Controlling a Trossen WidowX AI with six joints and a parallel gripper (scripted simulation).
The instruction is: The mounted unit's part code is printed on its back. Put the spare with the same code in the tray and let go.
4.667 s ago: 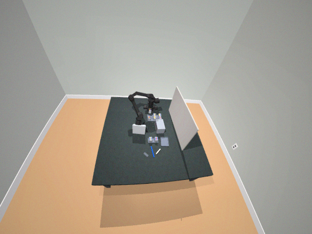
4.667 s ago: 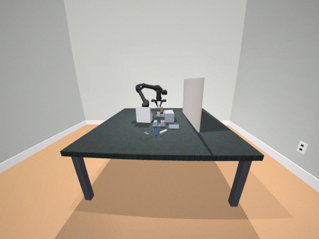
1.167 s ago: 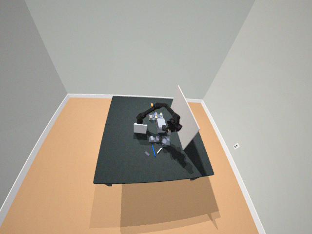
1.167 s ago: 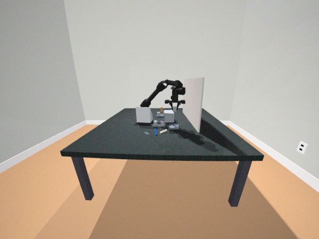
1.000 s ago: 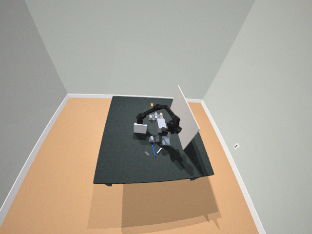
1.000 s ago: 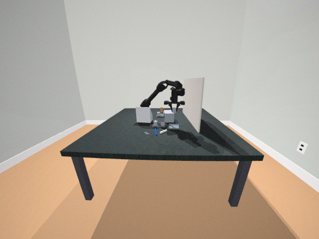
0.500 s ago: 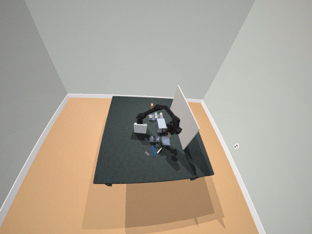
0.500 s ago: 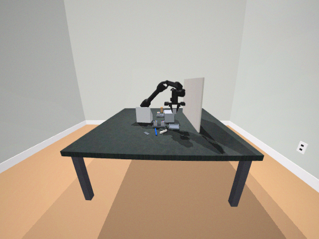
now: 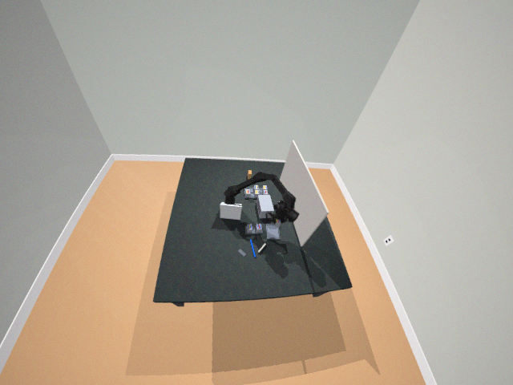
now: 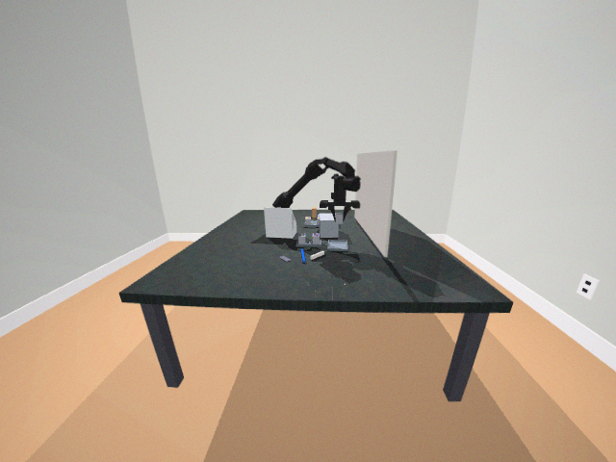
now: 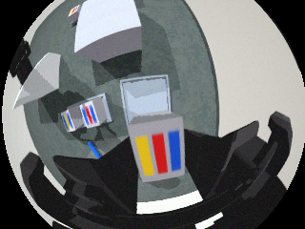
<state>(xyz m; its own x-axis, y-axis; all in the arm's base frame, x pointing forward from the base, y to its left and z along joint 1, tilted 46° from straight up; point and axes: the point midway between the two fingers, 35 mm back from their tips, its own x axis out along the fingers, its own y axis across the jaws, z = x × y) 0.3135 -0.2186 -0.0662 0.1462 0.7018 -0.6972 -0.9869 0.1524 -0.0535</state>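
The grey tray lies 12 cm below my gripper tip. From my gripper tip the other things lie so: white stick 11 cm behind, 13 cm to the right, 12 cm below; then blue pen 17 cm behind, 12 cm to the right, 12 cm below; then grey spare 3 cm above.
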